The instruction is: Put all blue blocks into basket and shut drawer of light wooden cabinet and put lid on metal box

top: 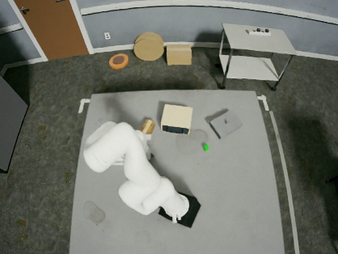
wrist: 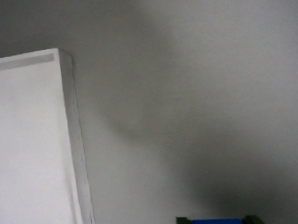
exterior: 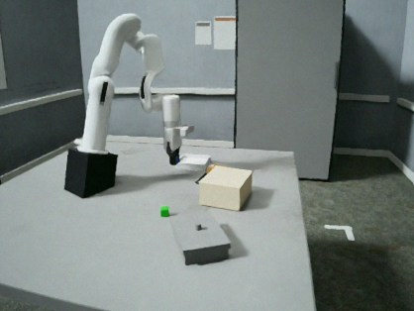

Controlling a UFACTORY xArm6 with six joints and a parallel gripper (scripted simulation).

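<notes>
Right now my hand is 60 mm short of the white basket, 140 mm to the right of it and 60 mm above it. Also, from my hand: light wooden cabinet (240 mm ahead, 220 mm to the right, 30 mm below); then brown box (210 mm ahead, 30 mm to the right, 40 mm below); then dark-rimmed drawer (230 mm ahead, 220 mm to the right, 30 mm below).
</notes>
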